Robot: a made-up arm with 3 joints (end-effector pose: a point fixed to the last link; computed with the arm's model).
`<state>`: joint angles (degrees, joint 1 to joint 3).
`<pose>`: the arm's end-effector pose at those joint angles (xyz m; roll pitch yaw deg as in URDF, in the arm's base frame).
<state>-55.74 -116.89 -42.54</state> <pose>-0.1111 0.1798 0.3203 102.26 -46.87 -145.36</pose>
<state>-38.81 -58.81 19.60</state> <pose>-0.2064 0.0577 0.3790 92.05 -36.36 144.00</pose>
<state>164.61 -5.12 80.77</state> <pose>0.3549 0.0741 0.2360 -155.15 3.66 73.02</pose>
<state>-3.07 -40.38 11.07</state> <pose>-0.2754 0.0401 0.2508 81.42 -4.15 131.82</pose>
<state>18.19 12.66 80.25</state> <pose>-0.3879 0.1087 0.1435 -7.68 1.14 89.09</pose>
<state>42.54 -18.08 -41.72</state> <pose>-0.2301 0.0387 0.0080 88.87 13.34 97.19</pose>
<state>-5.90 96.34 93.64</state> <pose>-0.4240 0.3548 0.3167 -4.03 9.89 7.18</pose>
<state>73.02 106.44 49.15</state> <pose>-0.0740 0.3760 -0.0920 65.59 -71.45 -28.20</pose>
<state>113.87 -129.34 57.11</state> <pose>0.0809 0.2515 0.2365 149.56 38.94 -73.69</pose>
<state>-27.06 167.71 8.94</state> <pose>-0.2179 0.4109 0.3281 51.53 4.57 -77.02</pose>
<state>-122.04 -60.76 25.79</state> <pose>0.0438 0.0626 0.5022 -148.09 -47.21 38.99</pose>
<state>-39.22 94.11 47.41</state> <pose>-0.3680 0.3479 0.5309 43.52 38.73 4.36</pose>
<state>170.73 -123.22 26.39</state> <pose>0.0921 0.2274 0.3546 -123.83 11.27 -38.05</pose>
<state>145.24 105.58 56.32</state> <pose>0.3471 0.3733 0.1142 -152.95 -34.40 -171.90</pose>
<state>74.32 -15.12 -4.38</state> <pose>-0.0391 0.0498 -0.0581 20.63 13.99 94.01</pose>
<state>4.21 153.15 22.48</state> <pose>-0.2524 0.4219 0.2166 68.05 -4.07 -59.86</pose>
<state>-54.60 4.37 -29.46</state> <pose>-0.3075 0.0855 0.6102 173.66 8.29 88.74</pose>
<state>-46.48 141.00 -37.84</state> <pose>-0.2480 0.4441 0.4478 81.75 27.97 -67.43</pose>
